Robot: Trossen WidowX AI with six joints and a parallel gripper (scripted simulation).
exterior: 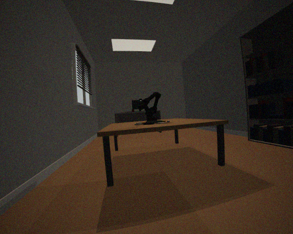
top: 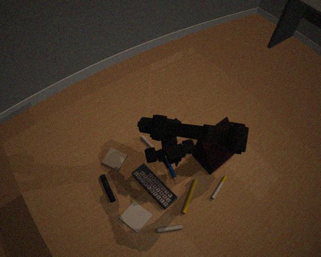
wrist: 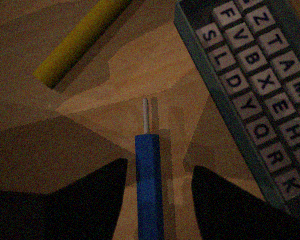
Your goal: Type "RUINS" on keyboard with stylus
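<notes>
The blue stylus lies 10 mm to the left of my gripper tip and 60 mm below it. From my gripper tip the other things lie so: black cylinder 240 mm ahead, 130 mm to the right, 60 mm below.
</notes>
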